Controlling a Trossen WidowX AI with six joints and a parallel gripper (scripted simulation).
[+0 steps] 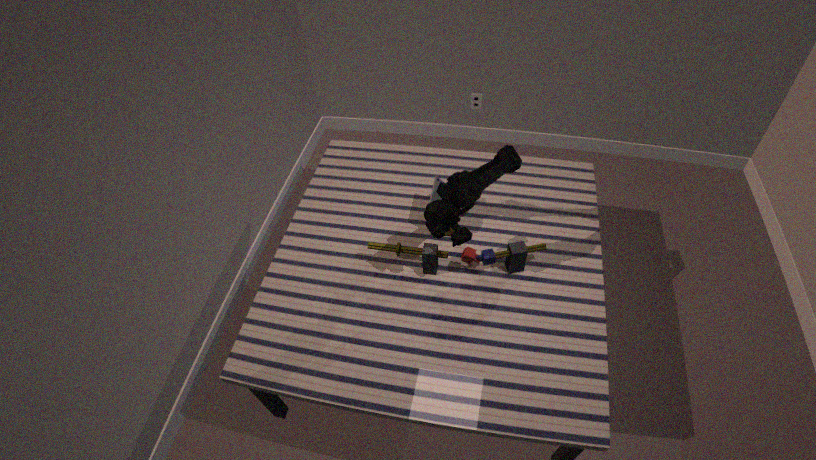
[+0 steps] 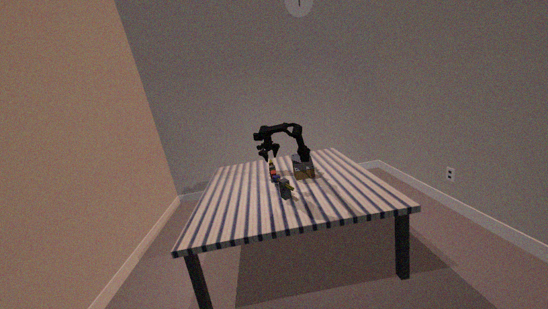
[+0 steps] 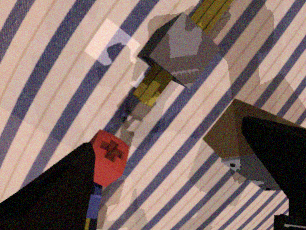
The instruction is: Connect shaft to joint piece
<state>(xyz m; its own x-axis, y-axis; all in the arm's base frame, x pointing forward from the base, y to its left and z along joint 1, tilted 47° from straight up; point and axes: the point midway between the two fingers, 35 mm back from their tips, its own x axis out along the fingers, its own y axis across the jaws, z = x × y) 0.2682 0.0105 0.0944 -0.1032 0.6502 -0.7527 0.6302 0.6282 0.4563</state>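
Now: gripper tip 10 mm past the red square joint piece, 90 mm to the right of it and 90 mm above it.
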